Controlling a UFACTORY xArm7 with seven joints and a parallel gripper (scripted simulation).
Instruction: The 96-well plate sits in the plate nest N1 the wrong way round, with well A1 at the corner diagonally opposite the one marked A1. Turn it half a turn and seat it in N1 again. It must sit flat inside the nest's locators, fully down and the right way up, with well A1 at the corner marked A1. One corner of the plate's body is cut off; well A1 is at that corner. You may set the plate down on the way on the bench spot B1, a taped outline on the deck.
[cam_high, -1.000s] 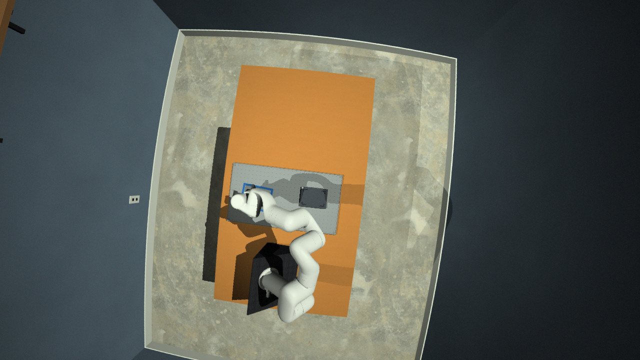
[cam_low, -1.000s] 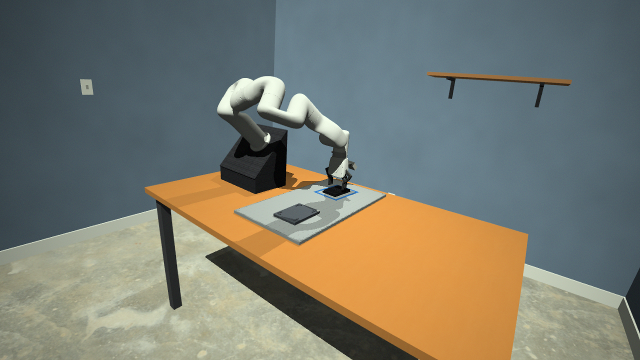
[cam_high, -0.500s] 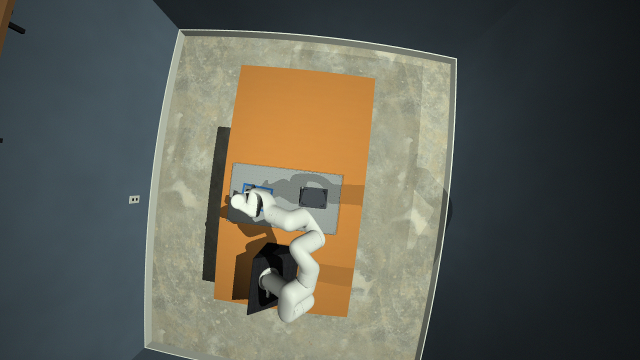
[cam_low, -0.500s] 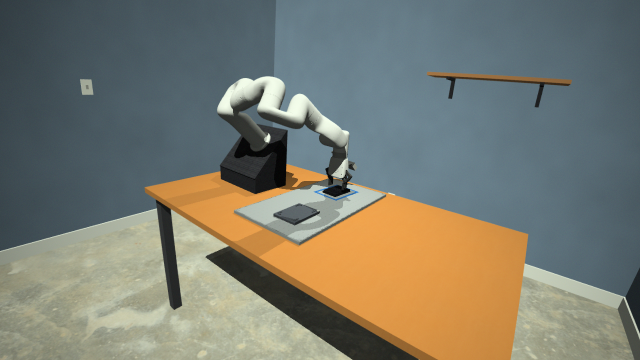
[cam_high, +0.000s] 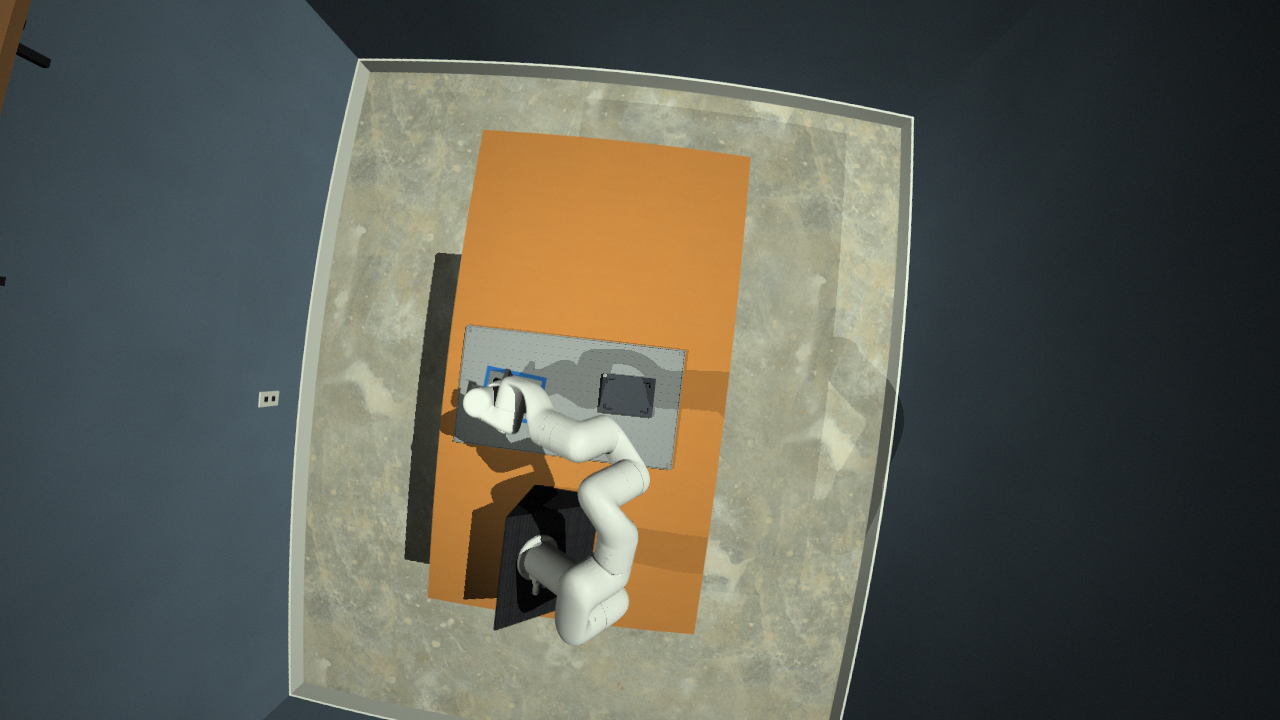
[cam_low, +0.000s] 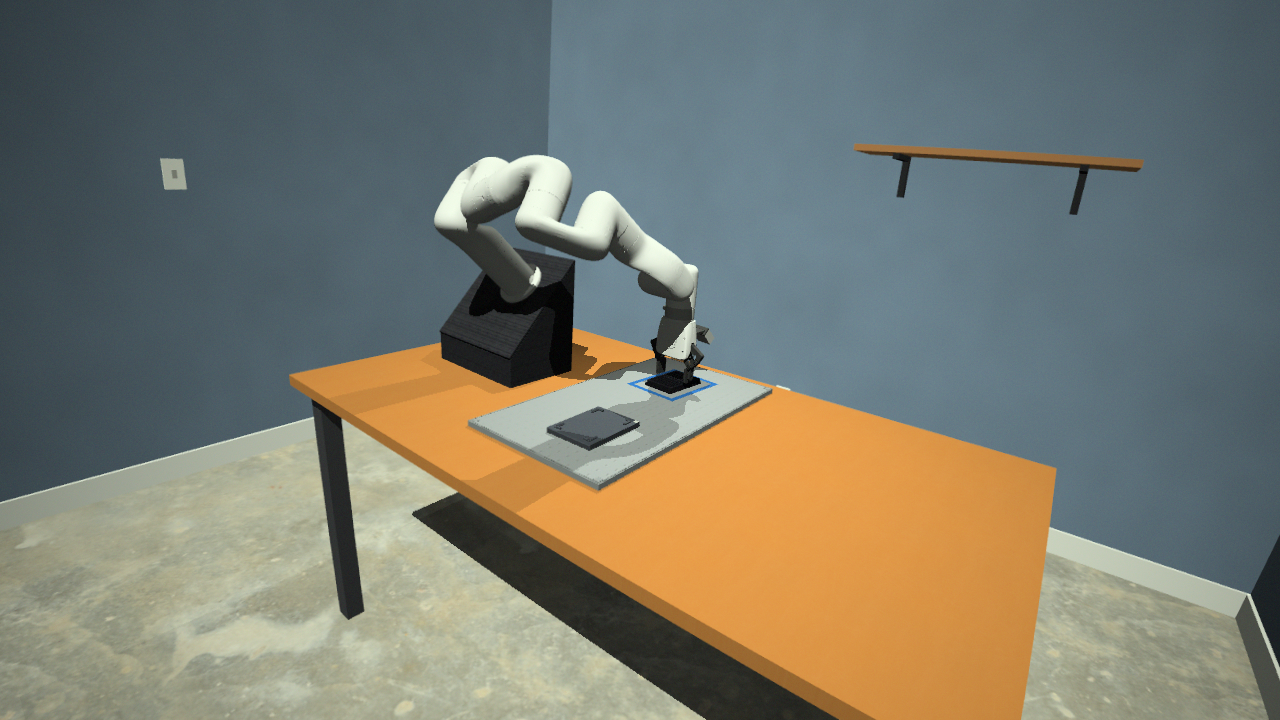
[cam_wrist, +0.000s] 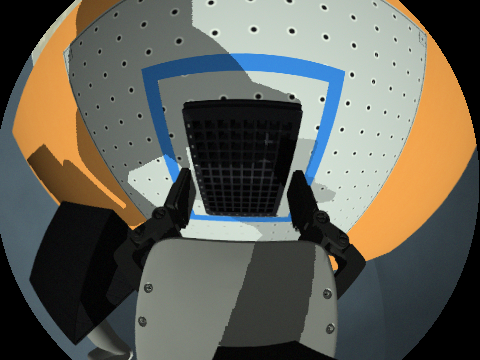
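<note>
Now: the black 96-well plate 20 mm below my hand. Also, from my hand: dark plate nest N1: 50 mm ahead, 360 mm to the right, 20 mm below; white A1 mark: 100 mm ahead, 280 mm to the right, 20 mm below.
</note>
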